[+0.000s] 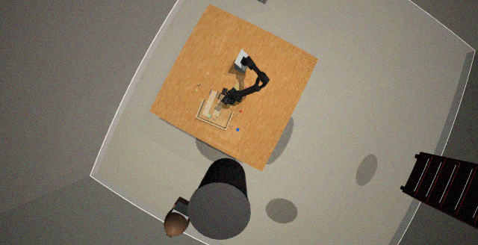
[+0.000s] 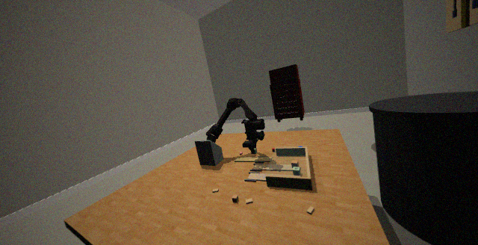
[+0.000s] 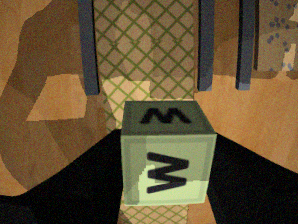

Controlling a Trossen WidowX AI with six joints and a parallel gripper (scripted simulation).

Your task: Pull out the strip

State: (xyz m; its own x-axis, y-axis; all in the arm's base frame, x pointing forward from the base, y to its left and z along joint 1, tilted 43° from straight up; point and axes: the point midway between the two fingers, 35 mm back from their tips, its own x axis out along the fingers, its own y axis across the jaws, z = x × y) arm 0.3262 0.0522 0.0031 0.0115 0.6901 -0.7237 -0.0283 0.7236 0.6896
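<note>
Right now my gripper tip is 5 cm above the cross-hatched strip and 2 cm past it.
</note>
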